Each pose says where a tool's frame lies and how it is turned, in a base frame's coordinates. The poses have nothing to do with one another.
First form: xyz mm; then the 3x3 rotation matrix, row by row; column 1 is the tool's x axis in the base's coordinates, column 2 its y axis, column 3 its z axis. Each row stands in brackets.
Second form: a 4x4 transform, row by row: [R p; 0 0 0 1], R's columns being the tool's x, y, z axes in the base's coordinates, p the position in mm. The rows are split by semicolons. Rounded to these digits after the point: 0 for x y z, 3 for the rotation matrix.
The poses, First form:
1: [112 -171 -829], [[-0.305 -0.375 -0.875], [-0.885 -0.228 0.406], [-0.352 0.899 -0.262]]
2: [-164 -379 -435], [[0.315 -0.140 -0.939], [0.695 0.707 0.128], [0.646 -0.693 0.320]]
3: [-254 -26 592], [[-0.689 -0.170 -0.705], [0.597 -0.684 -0.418], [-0.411 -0.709 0.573]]
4: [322 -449 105], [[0.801 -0.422 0.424], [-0.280 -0.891 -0.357], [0.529 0.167 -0.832]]
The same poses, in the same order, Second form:
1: -0.305 -0.375 -0.875 112; -0.885 -0.228 0.406 -171; -0.352 0.899 -0.262 -829; 0 0 0 1
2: 0.315 -0.140 -0.939 -164; 0.695 0.707 0.128 -379; 0.646 -0.693 0.320 -435; 0 0 0 1
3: -0.689 -0.170 -0.705 -254; 0.597 -0.684 -0.418 -26; -0.411 -0.709 0.573 592; 0 0 0 1
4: 0.801 -0.422 0.424 322; -0.280 -0.891 -0.357 -449; 0.529 0.167 -0.832 105; 0 0 0 1
